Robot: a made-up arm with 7 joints. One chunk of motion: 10 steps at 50 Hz.
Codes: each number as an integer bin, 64 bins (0 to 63) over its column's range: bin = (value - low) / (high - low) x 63, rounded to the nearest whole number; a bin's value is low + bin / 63 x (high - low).
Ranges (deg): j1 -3..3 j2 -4..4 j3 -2..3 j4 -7..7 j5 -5..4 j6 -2..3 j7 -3..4
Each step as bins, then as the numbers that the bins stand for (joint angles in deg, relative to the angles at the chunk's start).
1 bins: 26 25 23 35 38 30 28
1 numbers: -0.52 -0.83 -0.17 0.78 0.43 0.38 0.11
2 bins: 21 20 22 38 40 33 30
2 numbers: -1.00 -1.46 -0.25 1.44 0.71 0.62 0.33
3 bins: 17 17 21 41 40 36 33
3 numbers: -1.38 -1.84 -0.33 2.11 0.71 0.86 0.67
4 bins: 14 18 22 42 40 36 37
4 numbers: -1.67 -1.71 -0.25 2.33 0.71 0.86 1.11
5 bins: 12 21 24 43 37 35 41
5 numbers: -1.86 -1.33 -0.10 2.56 0.29 0.78 1.56
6 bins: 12 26 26 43 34 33 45
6 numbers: -1.86 -0.70 0.06 2.56 -0.14 0.62 2.00
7 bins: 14 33 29 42 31 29 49
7 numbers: -1.67 0.19 0.30 2.33 -0.57 0.30 2.44
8 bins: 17 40 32 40 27 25 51
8 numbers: -1.38 1.08 0.54 1.89 -1.14 -0.02 2.67
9 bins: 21 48 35 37 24 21 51
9 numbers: -1.00 2.10 0.78 1.22 -1.57 -0.33 2.67
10 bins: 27 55 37 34 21 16 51
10 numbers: -0.43 2.98 0.94 0.56 -2.00 -0.73 2.67
